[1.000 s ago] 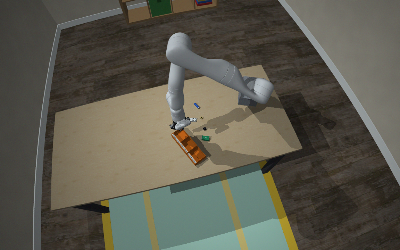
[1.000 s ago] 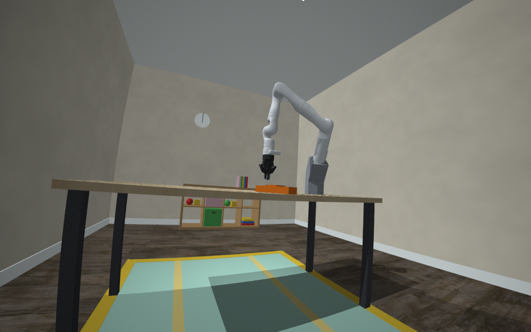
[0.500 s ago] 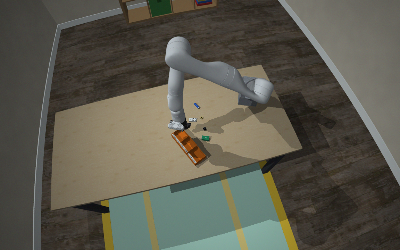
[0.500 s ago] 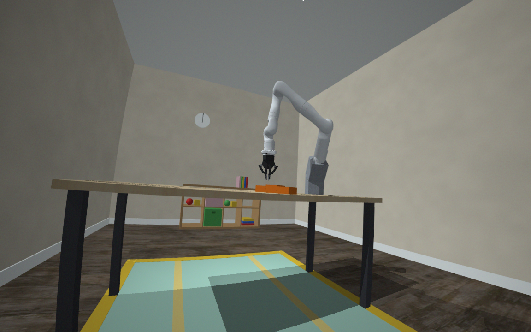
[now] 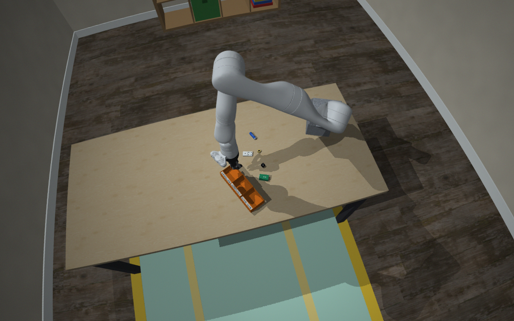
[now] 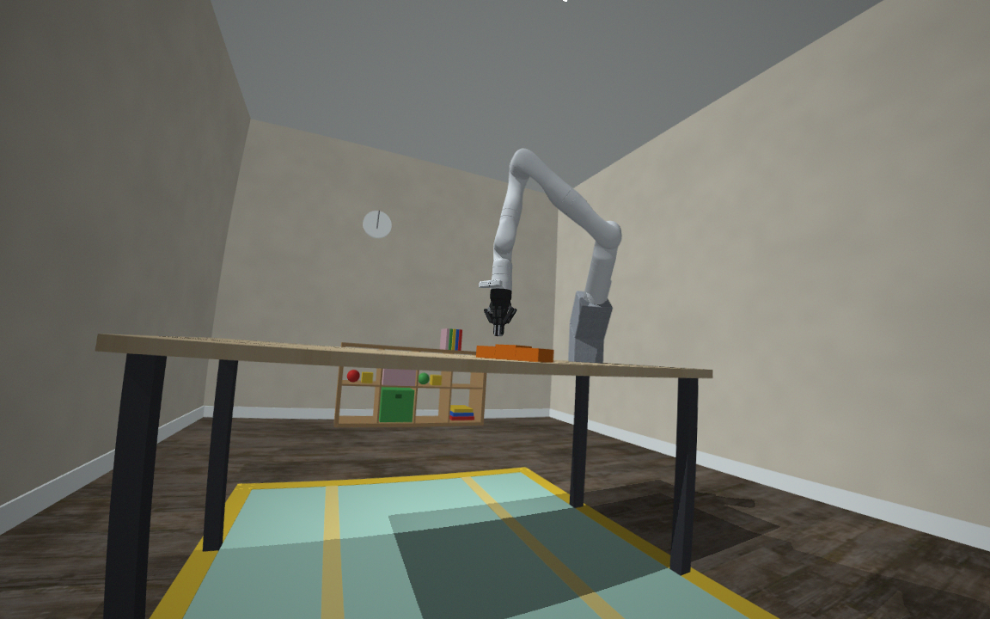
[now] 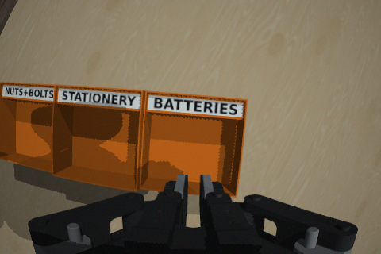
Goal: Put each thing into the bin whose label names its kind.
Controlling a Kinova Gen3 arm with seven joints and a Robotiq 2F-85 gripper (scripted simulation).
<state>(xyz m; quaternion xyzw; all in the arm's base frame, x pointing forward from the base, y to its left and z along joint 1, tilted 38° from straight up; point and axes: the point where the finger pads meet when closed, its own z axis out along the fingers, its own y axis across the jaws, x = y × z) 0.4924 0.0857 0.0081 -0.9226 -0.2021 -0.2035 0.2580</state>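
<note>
The orange bins is 20 mm behind my hand, 90 mm to the left of it and 70 mm below it. Round my hand: green 9V battery 130 mm behind, 50 mm to the left, 90 mm below; white domino 90 mm behind, 100 mm to the right, 90 mm below; black die 150 mm behind, 10 mm to the right, 90 mm below.
</note>
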